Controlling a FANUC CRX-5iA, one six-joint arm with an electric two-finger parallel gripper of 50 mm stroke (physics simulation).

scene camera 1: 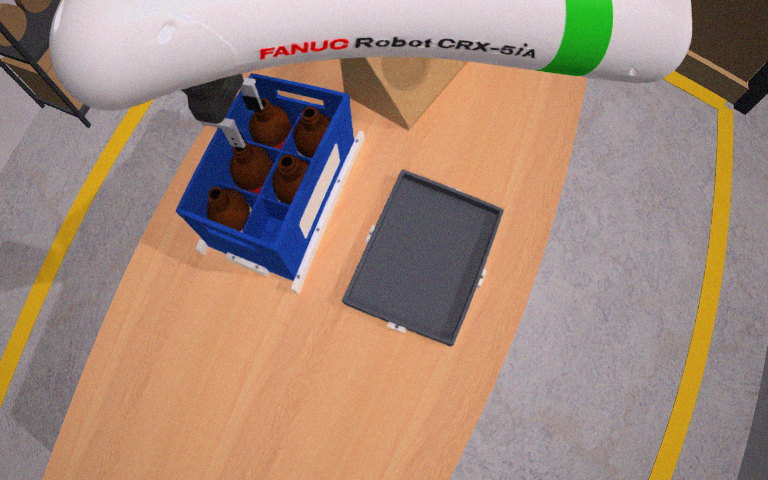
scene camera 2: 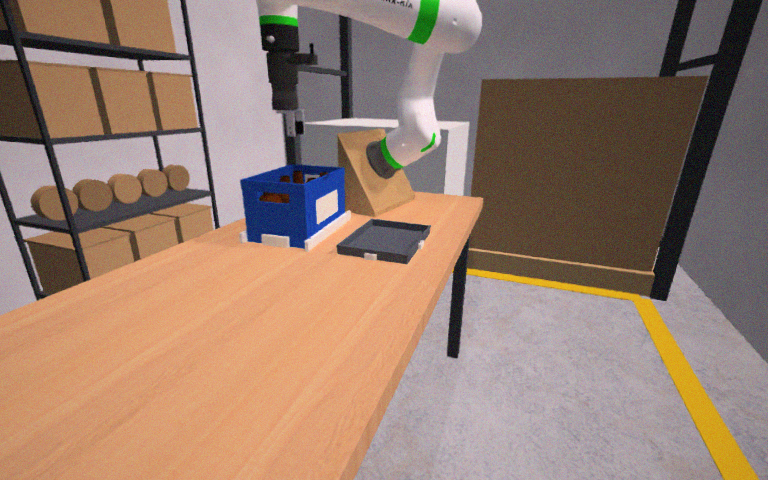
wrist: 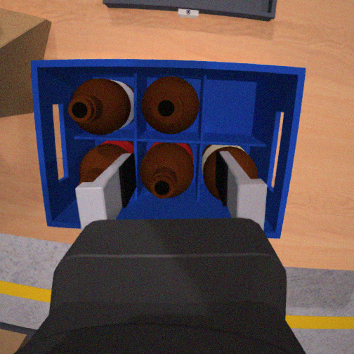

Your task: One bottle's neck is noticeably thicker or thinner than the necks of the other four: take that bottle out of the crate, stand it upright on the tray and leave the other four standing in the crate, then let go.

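Frame: origin at the arm's base, x up, y back, z right, level; metres.
Where they show: gripper, between the fingertips: [scene camera 1: 247,126] [scene camera 2: 296,135]; arm's base, origin of its link: [scene camera 2: 380,160].
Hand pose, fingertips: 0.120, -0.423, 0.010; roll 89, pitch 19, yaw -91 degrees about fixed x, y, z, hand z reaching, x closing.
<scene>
Each offset is from my fingertips to the top centre of the thing, as dx, dy, dz. "spot": to the spot under its first point. Level surfaces: height alone.
The blue crate @(-0.109, +0.014, +0.019) [scene camera 1: 286,257] [scene camera 2: 274,217] [wrist: 170,64] holds five upright brown bottles; one corner compartment is empty, top right in the wrist view. A row of two has one bottle @(-0.121, +0.112, +0.002) [scene camera 1: 311,133] [wrist: 107,105] and another @(-0.121, +0.024, -0.026) [scene camera 1: 290,181] [wrist: 170,102]. The row of three has an end bottle @(-0.121, +0.084, +0.086) [scene camera 1: 270,125] [wrist: 102,162], a middle bottle @(-0.121, +0.004, +0.060) [scene camera 1: 250,168] [wrist: 167,170] and another end bottle @(-0.121, -0.081, +0.039) [scene camera 1: 227,210] [wrist: 235,165]. I cannot tell which neck differs. My gripper [scene camera 1: 250,125] [scene camera 2: 293,134] [wrist: 175,168] is open and empty above the crate. The dark tray @(spot: -0.279, +0.074, -0.248) [scene camera 1: 424,249] [scene camera 2: 385,240] is empty.
A tan wedge-shaped block [scene camera 1: 416,93] [scene camera 2: 368,181] [wrist: 20,60] stands beside the crate. White strips @(spot: -0.254, +0.034, -0.081) [scene camera 1: 328,209] [scene camera 2: 328,230] edge the crate's base. The crate's walls and dividers rise around the bottles. Shelving [scene camera 2: 59,192] with cartons stands behind the table @(dx -0.284) [scene camera 1: 226,367] [scene camera 2: 198,350].
</scene>
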